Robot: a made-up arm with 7 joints. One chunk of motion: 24 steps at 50 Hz.
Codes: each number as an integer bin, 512 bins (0 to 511) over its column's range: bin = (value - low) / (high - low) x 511, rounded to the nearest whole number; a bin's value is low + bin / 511 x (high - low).
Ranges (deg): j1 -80.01..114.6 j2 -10..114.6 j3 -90.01..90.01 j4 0..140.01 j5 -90.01..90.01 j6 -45.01..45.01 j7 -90.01..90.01
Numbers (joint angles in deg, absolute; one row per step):
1: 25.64 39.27 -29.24 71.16 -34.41 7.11 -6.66
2: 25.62 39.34 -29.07 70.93 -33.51 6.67 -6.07
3: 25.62 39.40 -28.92 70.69 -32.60 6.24 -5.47
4: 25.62 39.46 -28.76 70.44 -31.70 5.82 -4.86
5: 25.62 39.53 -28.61 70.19 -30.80 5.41 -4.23
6: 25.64 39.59 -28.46 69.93 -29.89 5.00 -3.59
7: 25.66 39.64 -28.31 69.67 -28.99 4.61 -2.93
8: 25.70 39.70 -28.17 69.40 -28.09 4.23 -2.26
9: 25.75 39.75 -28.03 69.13 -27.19 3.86 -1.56
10: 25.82 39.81 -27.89 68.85 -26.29 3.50 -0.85
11: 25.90 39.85 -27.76 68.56 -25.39 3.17 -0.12
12: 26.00 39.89 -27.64 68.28 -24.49 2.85 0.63
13: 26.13 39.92 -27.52 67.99 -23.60 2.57 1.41
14: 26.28 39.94 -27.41 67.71 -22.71 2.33 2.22
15: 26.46 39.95 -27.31 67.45 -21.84 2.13 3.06
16: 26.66 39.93 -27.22 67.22 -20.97 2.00 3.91
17: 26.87 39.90 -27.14 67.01 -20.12 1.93 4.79
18: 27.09 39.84 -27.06 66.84 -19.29 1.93 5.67
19: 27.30 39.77 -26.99 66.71 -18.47 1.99 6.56
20: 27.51 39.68 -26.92 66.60 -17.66 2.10 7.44
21: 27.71 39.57 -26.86 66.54 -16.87 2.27 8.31
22: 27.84 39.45 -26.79 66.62 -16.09 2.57 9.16
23: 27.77 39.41 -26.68 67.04 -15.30 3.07 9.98
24: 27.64 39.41 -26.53 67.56 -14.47 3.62 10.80
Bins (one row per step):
1: 277 202 173 260 158 296 237
2: 277 202 173 259 160 293 238
3: 277 203 173 258 163 291 240
4: 277 203 174 257 166 289 242
5: 277 203 174 256 168 286 243
6: 277 203 175 255 171 284 245
7: 277 204 175 254 173 282 247
8: 278 204 176 253 176 280 249
9: 278 204 176 252 178 277 251
10: 278 204 176 251 181 275 253
11: 278 204 177 250 183 273 255
12: 278 205 177 249 186 272 257
13: 279 205 177 248 189 270 260
14: 279 205 178 247 191 269 262
15: 280 205 178 246 194 268 264
16: 280 205 178 245 196 267 267
17: 281 205 178 245 198 266 269
18: 281 204 179 244 201 266 272
19: 282 204 179 243 203 267 274
20: 282 204 179 243 205 267 277
21: 283 203 179 243 208 268 279
22: 283 203 179 243 210 270 282
23: 283 203 180 245 212 273 284
24: 283 203 180 247 214 276 286

